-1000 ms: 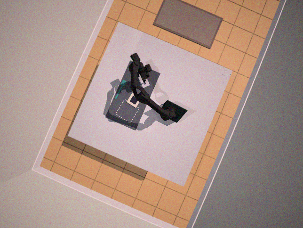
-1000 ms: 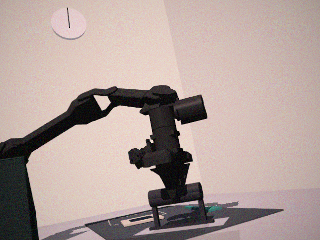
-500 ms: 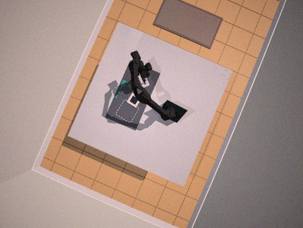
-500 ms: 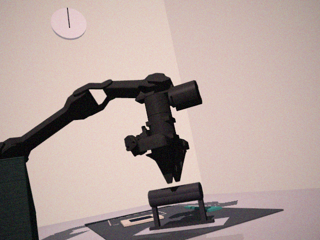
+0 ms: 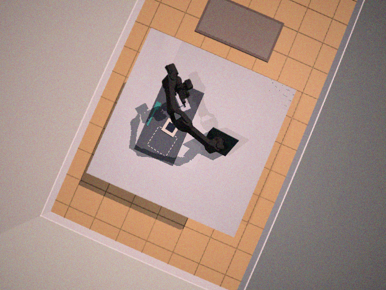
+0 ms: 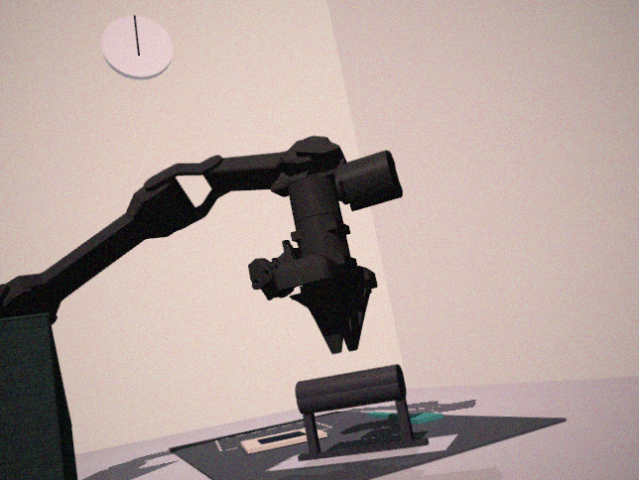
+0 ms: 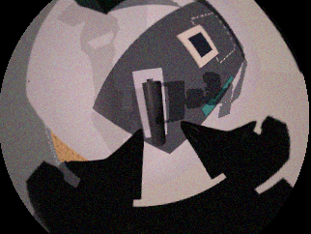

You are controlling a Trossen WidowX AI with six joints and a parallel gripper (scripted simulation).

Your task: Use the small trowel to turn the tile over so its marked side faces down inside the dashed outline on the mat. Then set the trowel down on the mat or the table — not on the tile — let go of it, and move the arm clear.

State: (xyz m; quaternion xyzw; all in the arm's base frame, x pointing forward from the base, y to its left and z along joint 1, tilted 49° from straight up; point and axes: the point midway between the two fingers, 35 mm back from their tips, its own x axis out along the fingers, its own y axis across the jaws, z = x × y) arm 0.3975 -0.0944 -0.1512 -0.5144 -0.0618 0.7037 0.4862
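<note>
Right now my gripper tip is 20 mm past the trowel, 10 mm to the right of it and 70 mm above it. Round my gripper tip: teal object (140 mm ahead, 190 mm to the left, 110 mm below); cream tile (40 mm behind, 250 mm to the left, 110 mm below); dark mat (210 mm to the left, 130 mm below).
</note>
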